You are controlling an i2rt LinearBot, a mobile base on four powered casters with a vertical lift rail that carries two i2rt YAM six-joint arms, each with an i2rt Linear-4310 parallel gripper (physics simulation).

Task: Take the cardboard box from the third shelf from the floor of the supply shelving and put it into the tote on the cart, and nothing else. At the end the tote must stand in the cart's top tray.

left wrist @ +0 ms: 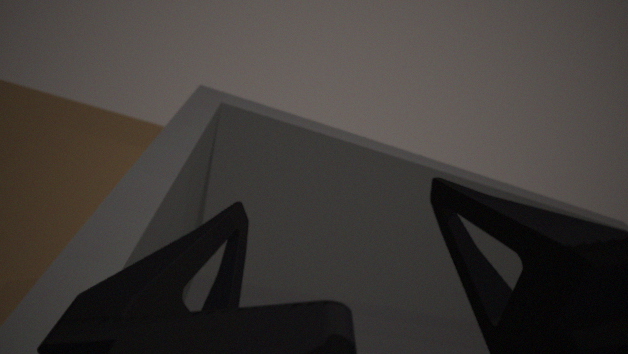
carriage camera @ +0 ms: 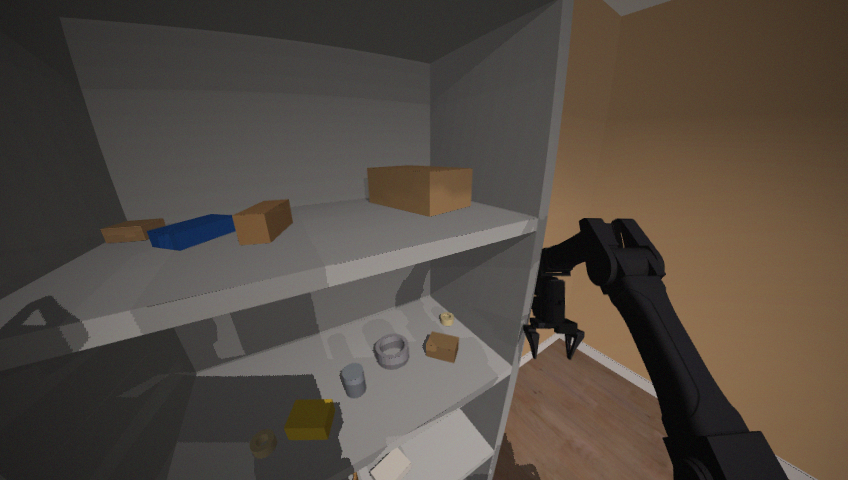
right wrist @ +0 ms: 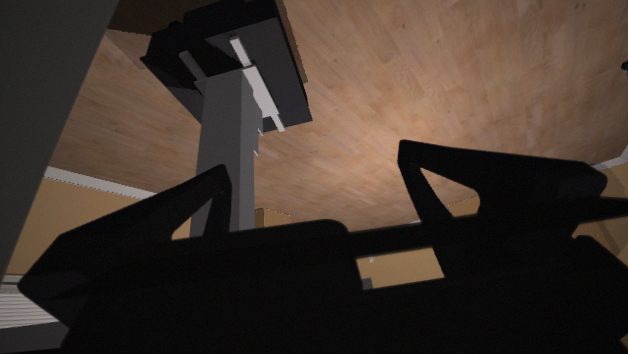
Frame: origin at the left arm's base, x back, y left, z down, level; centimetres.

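Seen in the pictures: left gripper, fingertip midpoint: (left wrist: 335, 200); right gripper, fingertip midpoint: (carriage camera: 551, 358) (right wrist: 313, 162).
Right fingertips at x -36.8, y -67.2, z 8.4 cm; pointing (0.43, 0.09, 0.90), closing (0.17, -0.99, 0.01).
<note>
Offsets run from my right fingertips to a thing's top centre.
A small brown cardboard box {dx -15.4, dy +26.2, dz +4.7 cm} (carriage camera: 442, 346) sits at the right end of the shelf below the one with the large carton, in the grey supply shelving (carriage camera: 556, 118) (left wrist: 125, 175). My right gripper (carriage camera: 553, 356) (right wrist: 313, 162) is open and empty, pointing down outside the shelving's right side panel, to the right of that box in the picture. My left gripper (left wrist: 335, 200) is open and empty, with the shelving's upper corner and the ceiling beyond it. The tote and the cart do not show in these views.
On the box's shelf are a grey ring (carriage camera: 391, 352), grey cylinder {dx -4.4, dy +51.7, dz +2.7 cm} (carriage camera: 354, 380), yellow block {dx +5.0, dy +60.6, dz +5.2 cm} (carriage camera: 309, 419) and two beige rings {dx -30.3, dy +22.1, dz +7.2 cm} (carriage camera: 446, 319) {dx +9.7, dy +70.1, dz +7.2 cm} (carriage camera: 263, 444). Above are a large carton {dx -25.4, dy +32.6, dz -46.0 cm} (carriage camera: 419, 190), smaller boxes and a blue block {dx -2.1, dy +76.5, dz -39.0 cm} (carriage camera: 191, 231). A grey column (right wrist: 222, 125) rises from a dark base.
</note>
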